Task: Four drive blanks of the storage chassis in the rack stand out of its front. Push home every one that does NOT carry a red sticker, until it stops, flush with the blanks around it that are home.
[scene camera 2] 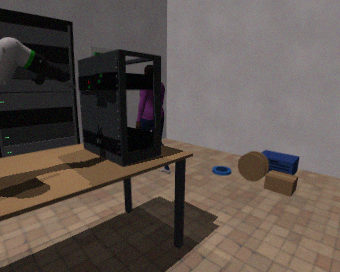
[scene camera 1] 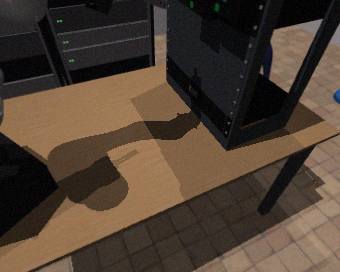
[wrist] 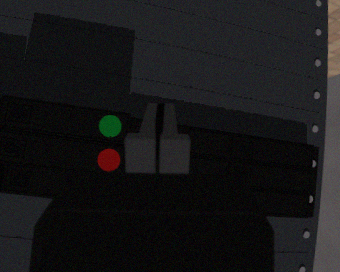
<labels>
black rack: scene camera 2; scene camera 1; wrist 249, 90
same spot on black rack: point(scene camera 1: 213, 62) = point(scene camera 2: 105, 114)
</labels>
